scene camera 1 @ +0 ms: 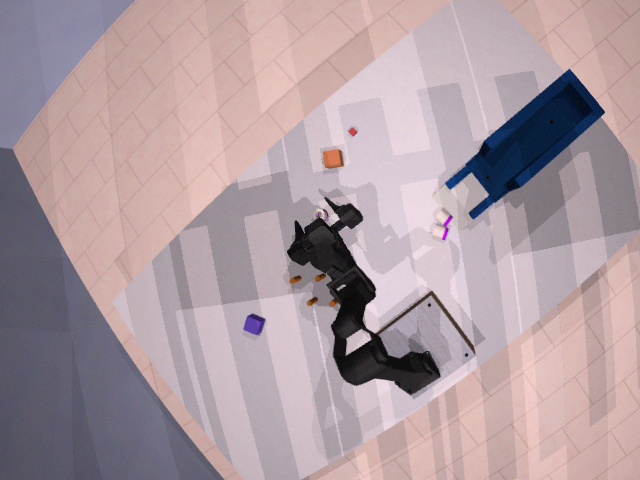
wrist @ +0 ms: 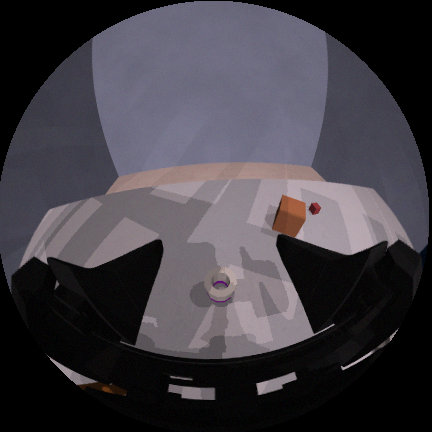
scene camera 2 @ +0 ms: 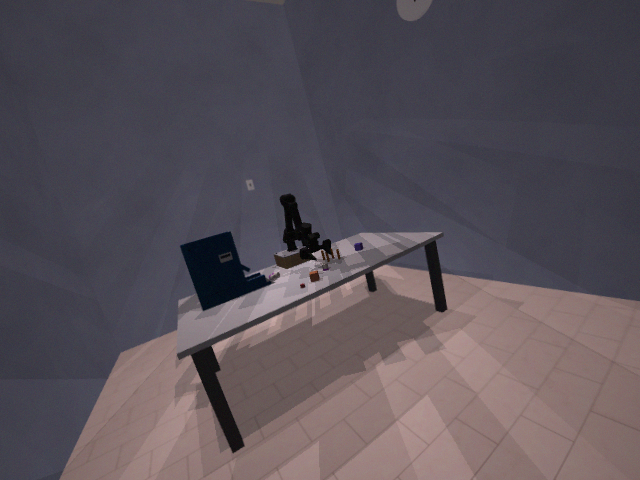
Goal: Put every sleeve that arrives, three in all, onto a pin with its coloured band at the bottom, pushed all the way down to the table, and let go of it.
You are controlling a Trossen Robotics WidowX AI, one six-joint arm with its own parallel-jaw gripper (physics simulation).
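A white sleeve [scene camera 1: 321,213] [scene camera 2: 325,266] [wrist: 220,297] stands upright on the table, its purple band at the lower end; no pin shows in its bore. My gripper [scene camera 1: 312,210] [scene camera 2: 321,252] [wrist: 220,243] is open and empty, its fingers wide apart on either side of the sleeve in the wrist view and clear of it. Two more sleeves, one [scene camera 1: 443,217] and another [scene camera 1: 439,232], lie on their sides near the chute's mouth, purple bands facing right in scene camera 1. Several orange pins [scene camera 1: 295,279] [scene camera 2: 338,254] stand behind the gripper, partly hidden by the arm, with no sleeve visible on them.
The blue chute [scene camera 1: 522,118] [scene camera 2: 209,268] stands beyond the two lying sleeves. An orange block [scene camera 1: 332,158] [scene camera 2: 313,275] [wrist: 290,217] and a small red cube [scene camera 1: 352,131] [scene camera 2: 302,285] [wrist: 314,208] lie beyond the standing sleeve. A purple block [scene camera 1: 253,324] [scene camera 2: 358,246] lies past the pins.
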